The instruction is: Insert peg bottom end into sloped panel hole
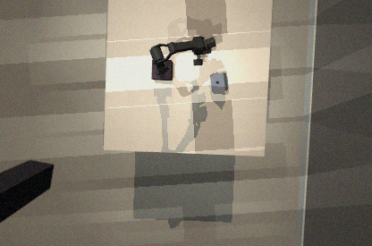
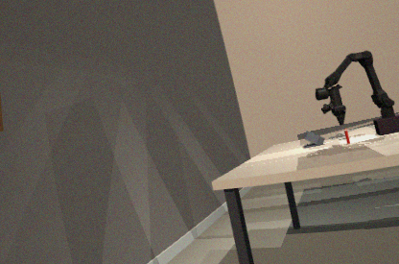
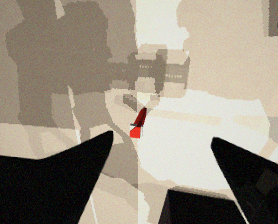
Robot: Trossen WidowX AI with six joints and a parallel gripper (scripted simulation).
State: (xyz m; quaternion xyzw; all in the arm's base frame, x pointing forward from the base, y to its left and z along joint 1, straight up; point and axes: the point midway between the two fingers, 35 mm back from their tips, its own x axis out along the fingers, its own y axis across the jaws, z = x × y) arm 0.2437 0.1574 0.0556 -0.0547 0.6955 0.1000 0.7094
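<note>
Right now the red peg is 2 cm behind my gripper tip, 3 cm to the left of it and 5 cm below it. Also, from my gripper tip: grey-blue sloped panel (21 cm ahead, 17 cm to the right, 6 cm below).
</note>
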